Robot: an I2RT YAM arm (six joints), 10 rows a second.
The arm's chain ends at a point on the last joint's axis. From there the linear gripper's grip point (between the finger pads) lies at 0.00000 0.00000 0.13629 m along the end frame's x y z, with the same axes.
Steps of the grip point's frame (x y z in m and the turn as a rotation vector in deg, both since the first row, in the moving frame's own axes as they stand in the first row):
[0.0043, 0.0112, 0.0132, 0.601, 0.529, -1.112]
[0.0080, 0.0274, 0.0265, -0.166, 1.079, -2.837]
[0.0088, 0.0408, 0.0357, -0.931, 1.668, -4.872]
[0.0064, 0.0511, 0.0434, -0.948, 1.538, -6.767]
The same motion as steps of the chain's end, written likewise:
[0.0031, 0.0126, 0.0132, 0.601, 0.529, -1.112]
[0.0054, 0.0271, 0.0265, -0.166, 1.079, -2.837]
[0.0047, 0.0388, 0.0358, -0.931, 1.668, -4.872]
[0.0026, 0.0491, 0.0435, -0.948, 1.538, -6.767]

